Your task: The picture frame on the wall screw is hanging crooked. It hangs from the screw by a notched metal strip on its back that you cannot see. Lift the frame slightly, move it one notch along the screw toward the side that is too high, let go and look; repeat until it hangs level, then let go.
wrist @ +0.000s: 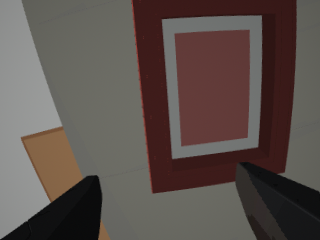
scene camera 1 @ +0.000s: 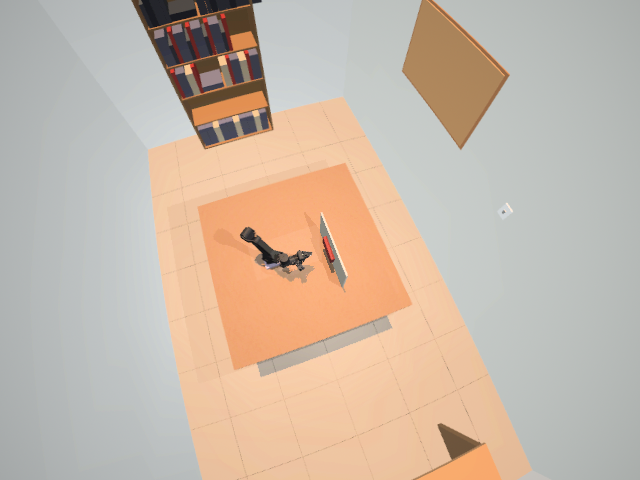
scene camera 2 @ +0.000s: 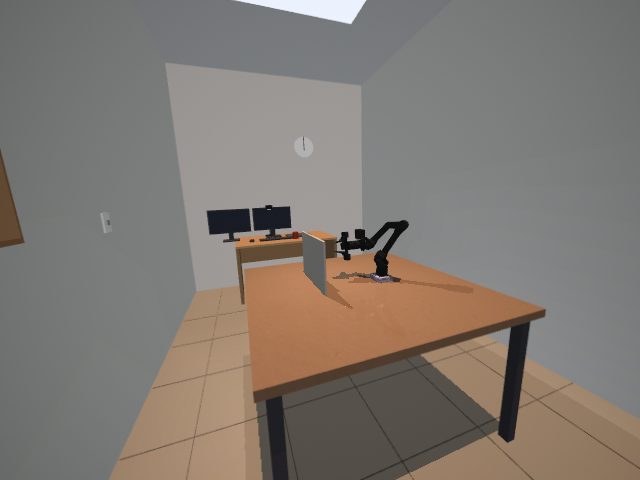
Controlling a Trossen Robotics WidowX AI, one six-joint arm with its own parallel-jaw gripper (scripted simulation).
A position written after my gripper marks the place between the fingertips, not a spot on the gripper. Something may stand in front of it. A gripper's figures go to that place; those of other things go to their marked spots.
Scene:
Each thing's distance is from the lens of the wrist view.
my gripper [wrist: 169,180]: 0.10 m
red picture frame [wrist: 216,89]: 0.23 m

